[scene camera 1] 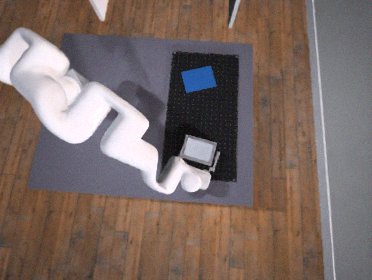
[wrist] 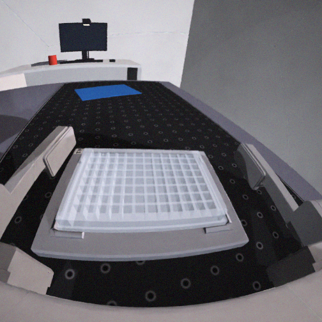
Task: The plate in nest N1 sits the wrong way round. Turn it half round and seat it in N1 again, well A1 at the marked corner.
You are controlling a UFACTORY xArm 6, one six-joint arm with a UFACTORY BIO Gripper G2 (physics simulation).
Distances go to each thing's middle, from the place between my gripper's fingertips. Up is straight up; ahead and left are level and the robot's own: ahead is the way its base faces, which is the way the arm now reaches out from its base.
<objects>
The clear well plate [wrist: 112, 190] is 30 mm below my hand, 20 mm to the right of it and 10 mm behind it. Round my hand: grey nest [wrist: 187, 242]: 40 mm below, 20 mm to the right, 10 mm behind.
</objects>
